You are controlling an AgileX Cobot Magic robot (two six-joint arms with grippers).
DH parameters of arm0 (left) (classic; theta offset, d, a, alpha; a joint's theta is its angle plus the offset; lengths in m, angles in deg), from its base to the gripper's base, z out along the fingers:
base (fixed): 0 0 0 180
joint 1: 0 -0.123 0 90
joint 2: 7.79 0 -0.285 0
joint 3: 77.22 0 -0.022 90
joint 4: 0 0.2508 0 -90
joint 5: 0 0 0.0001 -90
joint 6: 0 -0.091 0 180
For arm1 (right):
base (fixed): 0 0 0 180
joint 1: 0 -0.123 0 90
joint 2: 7.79 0 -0.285 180
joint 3: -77.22 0 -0.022 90
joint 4: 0 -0.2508 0 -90
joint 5: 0 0 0.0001 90
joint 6: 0 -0.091 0 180
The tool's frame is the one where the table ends.
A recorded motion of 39 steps. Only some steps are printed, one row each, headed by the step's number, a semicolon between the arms.
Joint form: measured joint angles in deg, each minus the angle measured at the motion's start. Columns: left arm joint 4, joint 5, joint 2, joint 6, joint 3, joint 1; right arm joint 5, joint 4, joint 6, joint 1, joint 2, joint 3.
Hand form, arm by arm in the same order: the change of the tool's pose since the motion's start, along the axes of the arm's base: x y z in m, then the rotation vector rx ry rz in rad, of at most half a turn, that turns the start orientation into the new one. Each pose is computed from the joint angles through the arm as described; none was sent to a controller.
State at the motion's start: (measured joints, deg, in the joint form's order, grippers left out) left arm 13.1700 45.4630 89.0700 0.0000 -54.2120 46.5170; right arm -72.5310 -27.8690 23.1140 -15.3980 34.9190 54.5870
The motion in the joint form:
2: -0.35 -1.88 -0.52 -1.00 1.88 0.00; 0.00 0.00 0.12 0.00 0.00 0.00
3: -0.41 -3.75 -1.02 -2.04 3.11 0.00; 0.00 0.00 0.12 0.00 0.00 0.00
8: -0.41 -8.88 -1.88 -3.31 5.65 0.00; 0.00 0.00 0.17 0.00 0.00 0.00
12: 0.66 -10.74 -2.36 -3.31 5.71 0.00; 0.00 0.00 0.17 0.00 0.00 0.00
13: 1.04 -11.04 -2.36 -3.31 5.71 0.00; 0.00 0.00 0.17 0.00 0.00 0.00
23: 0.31 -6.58 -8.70 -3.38 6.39 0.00; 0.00 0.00 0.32 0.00 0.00 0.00
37: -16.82 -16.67 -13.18 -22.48 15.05 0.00; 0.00 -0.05 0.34 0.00 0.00 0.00
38: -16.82 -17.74 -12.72 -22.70 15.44 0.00; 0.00 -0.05 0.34 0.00 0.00 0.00
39: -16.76 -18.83 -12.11 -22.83 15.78 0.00; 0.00 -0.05 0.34 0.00 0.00 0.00
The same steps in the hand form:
2: -0.0036 0.0026 -0.0050 -0.0070 -0.0006 -0.0198; 0.0000 0.0000 0.0000 -0.0010 -0.0012 0.0013
3: -0.0055 0.0038 -0.0072 -0.0185 -0.0122 -0.0427; 0.0000 0.0000 0.0000 -0.0010 -0.0012 0.0013
8: -0.0083 0.0047 -0.0118 -0.0603 -0.0479 -0.0802; 0.0000 0.0000 0.0000 -0.0014 -0.0018 0.0019
12: -0.0066 0.0035 -0.0085 -0.0796 -0.0833 -0.0973; 0.0000 0.0000 0.0000 -0.0014 -0.0018 0.0019
13: -0.0061 0.0034 -0.0083 -0.0798 -0.0902 -0.1022; 0.0000 0.0000 0.0000 -0.0014 -0.0018 0.0019
23: -0.0189 0.0178 0.0157 -0.0955 -0.1069 -0.0807; 0.0000 0.0000 0.0000 -0.0027 -0.0033 0.0036
37: -0.0458 0.0228 0.0003 -0.2464 -0.0787 -0.2350; 0.0000 0.0001 0.0000 -0.0021 -0.0033 0.0042
38: -0.0452 0.0222 -0.0026 -0.2471 -0.0830 -0.2378; 0.0000 0.0001 0.0000 -0.0021 -0.0033 0.0042
39: -0.0442 0.0214 -0.0059 -0.2467 -0.0864 -0.2398; 0.0000 0.0001 0.0000 -0.0021 -0.0033 0.0042

